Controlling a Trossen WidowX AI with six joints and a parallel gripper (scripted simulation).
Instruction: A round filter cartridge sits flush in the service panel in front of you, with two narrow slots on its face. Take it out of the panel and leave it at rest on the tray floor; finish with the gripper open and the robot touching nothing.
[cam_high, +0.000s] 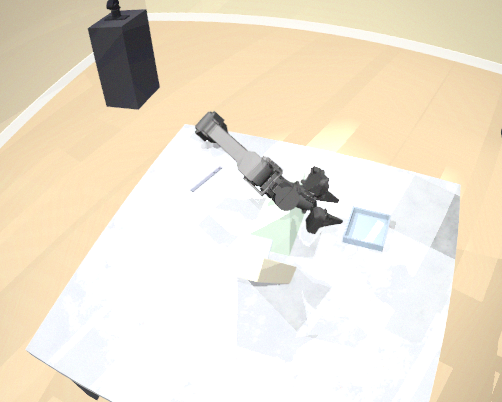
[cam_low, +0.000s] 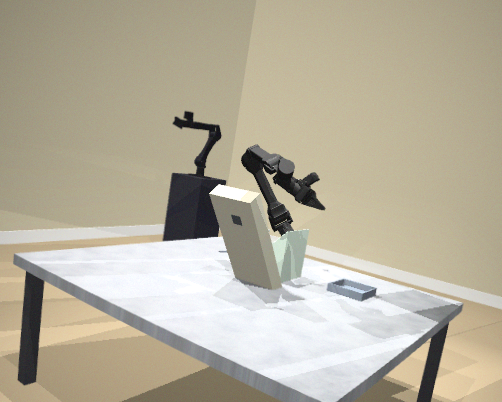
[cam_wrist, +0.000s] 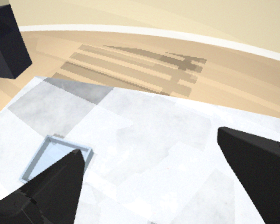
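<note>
Right now the round filter cartridge is 180 mm ahead of my gripper tip, 220 mm to the right of it and 60 mm below it. Also, from my gripper tip: tray (250 mm behind, 70 mm to the left, 320 mm below).
</note>
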